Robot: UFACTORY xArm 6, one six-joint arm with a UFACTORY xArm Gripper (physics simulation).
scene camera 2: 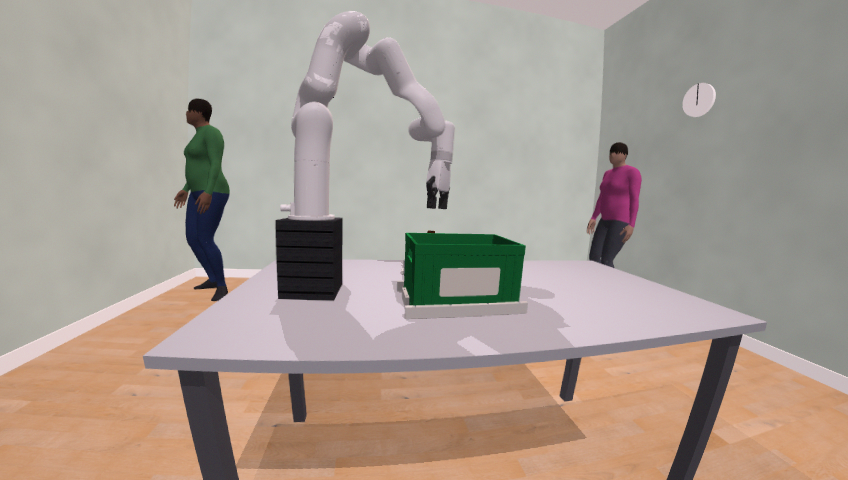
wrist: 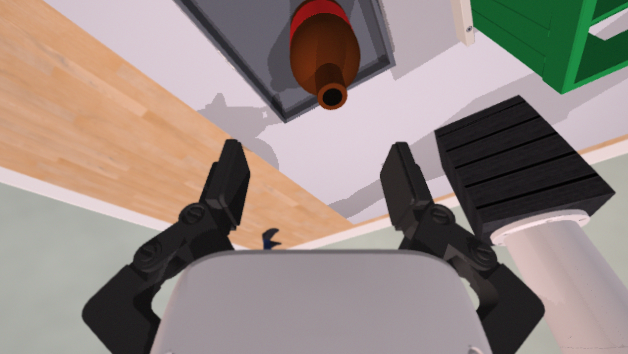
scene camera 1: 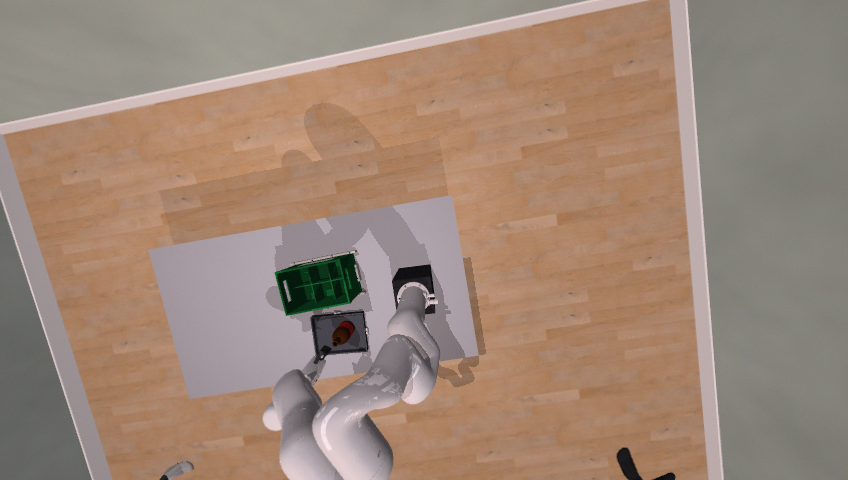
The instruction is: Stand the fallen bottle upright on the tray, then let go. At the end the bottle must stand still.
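Where they show: gripper, fingertip midpoint: (scene camera 2: 437, 208) (wrist: 316, 157) (scene camera 1: 323, 357); arm's base, origin of the base link: (scene camera 2: 311, 218) (wrist: 534, 227) (scene camera 1: 413, 297).
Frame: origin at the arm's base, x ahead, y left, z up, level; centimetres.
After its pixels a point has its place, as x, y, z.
The brown bottle (scene camera 1: 343, 333) @(32.8, 17.4, -9.6) (wrist: 325, 55) @(36.7, 18.9, -8.5) with a red label stands upright on the dark grey tray (scene camera 1: 358, 344) @(30.4, 28.3, -20.3) (wrist: 240, 50) @(38.1, 30.0, -20.3), its open mouth facing up. In the scene camera 2 view the bottle's top (scene camera 2: 430, 231) @(34.6, 18.4, -4.8) shows above the crate's rim; the rest of it and the tray are hidden behind the crate. My gripper (scene camera 1: 323, 352) @(36.7, 20.8, 2.8) (scene camera 2: 437, 207) @(36.7, 20.8, 2.8) (wrist: 316, 157) @(36.7, 20.8, 2.8) is open and empty. It hangs above the bottle's mouth, apart from it. In the wrist view the bottle lies beyond the fingertips, and no finger touches it.
A green divided crate (scene camera 1: 357, 285) @(26.9, -1.7, -16.5) (scene camera 2: 425, 279) @(31.4, -15.9, -11.5) (wrist: 520, 40) @(28.7, 2.4, -9.1) stands beside the tray, with cream strips (scene camera 2: 467, 309) (wrist: 464, 22) along its base. The black block (scene camera 1: 414, 273) @(-0.4, -7.7, -7.1) (scene camera 2: 309, 255) @(1.8, -7.7, -8.7) (wrist: 520, 155) @(7.6, -1.4, -9.1) carries the arm. Two people (scene camera 2: 205, 157) (scene camera 2: 621, 184) stand beyond the table (scene camera 1: 226, 309) @(93.5, 7.2, -20.8) (scene camera 2: 618, 315) @(83.3, -15.9, -20.8).
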